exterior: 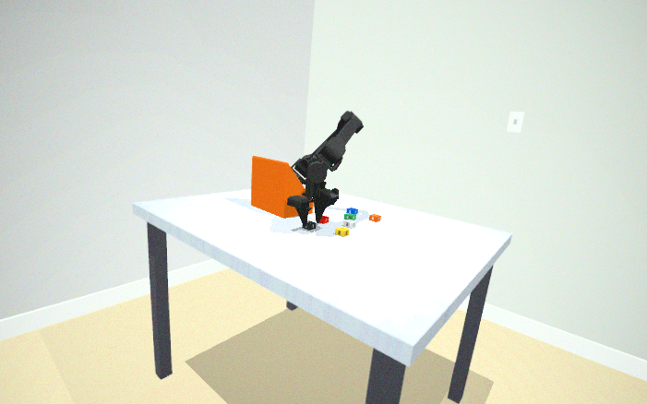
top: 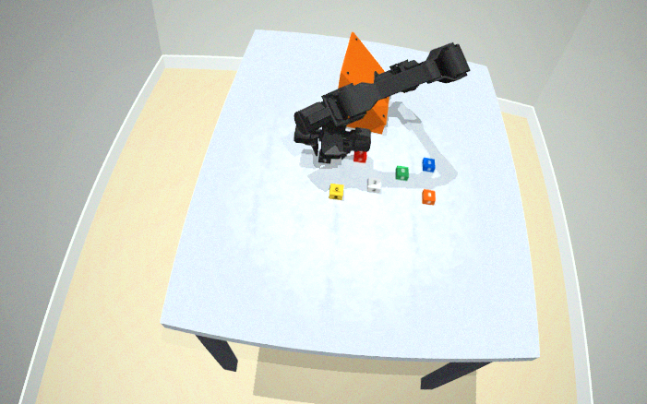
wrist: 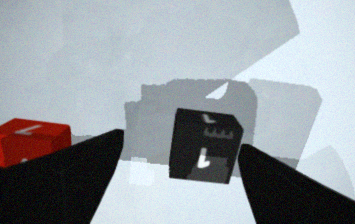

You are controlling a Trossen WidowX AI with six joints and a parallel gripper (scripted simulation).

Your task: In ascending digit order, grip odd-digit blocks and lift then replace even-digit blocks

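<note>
Now: gripper tip 1 cm to the left of the black block. Also, from my gripper tip: yellow block 11 cm ahead, 3 cm to the left; red block 2 cm behind, 8 cm to the left; white block 7 cm ahead, 12 cm to the left.
</note>
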